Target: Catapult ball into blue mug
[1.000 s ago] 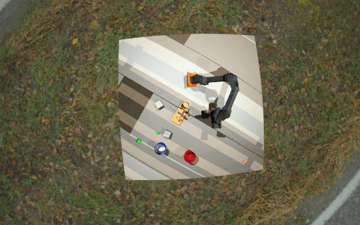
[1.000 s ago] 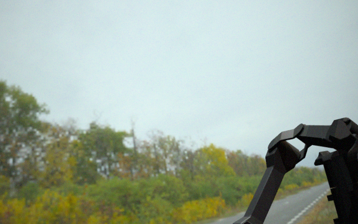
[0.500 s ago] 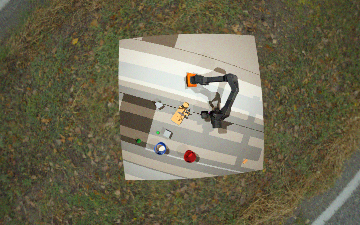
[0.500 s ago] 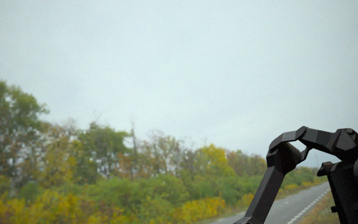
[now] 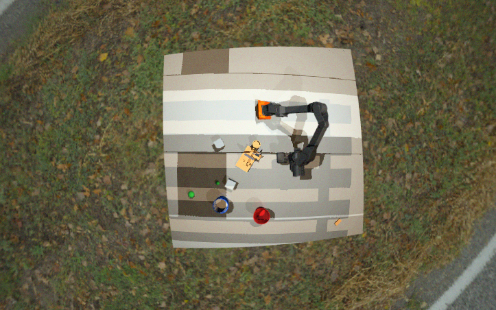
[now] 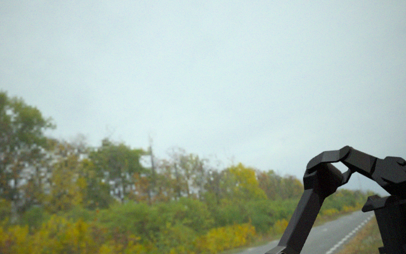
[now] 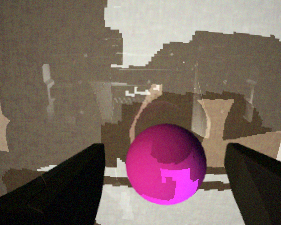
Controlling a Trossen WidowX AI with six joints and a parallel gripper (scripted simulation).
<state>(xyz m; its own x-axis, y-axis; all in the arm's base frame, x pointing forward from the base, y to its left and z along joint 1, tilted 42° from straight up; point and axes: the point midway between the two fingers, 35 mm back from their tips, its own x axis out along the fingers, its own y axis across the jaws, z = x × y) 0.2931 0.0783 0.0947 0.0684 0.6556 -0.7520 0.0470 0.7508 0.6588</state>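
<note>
My gripper tip is now 22 cm to the left of the catapult, 4 cm below it and 4 cm past it. From my gripper tip the other things lie so: magenta ball: right at my gripper tip; then blue mug: 44 cm to the right, 23 cm ahead, 2 cm above; then red mug: 32 cm ahead, 21 cm to the right, 2 cm above.
</note>
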